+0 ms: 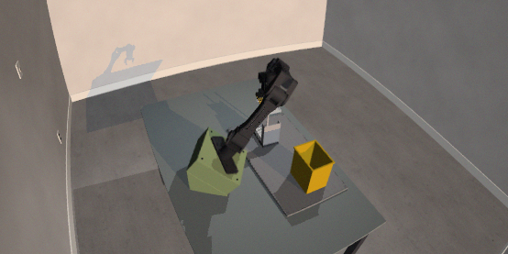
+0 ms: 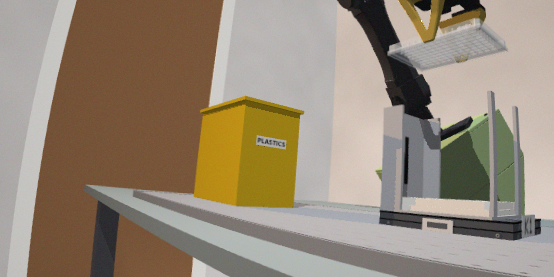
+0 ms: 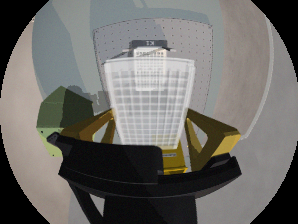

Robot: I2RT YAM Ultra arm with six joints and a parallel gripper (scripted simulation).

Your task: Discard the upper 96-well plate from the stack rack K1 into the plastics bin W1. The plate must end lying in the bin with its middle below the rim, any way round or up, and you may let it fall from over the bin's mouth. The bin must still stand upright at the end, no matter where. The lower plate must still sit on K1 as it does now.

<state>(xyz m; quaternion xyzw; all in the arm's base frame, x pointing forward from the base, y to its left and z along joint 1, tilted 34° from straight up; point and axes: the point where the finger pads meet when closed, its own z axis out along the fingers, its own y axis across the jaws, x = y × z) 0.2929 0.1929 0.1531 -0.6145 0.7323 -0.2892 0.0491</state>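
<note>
Right now the yellow plastics bin W1 is 380 mm to the right of my hand, 140 mm below it and 30 mm behind it.
</note>
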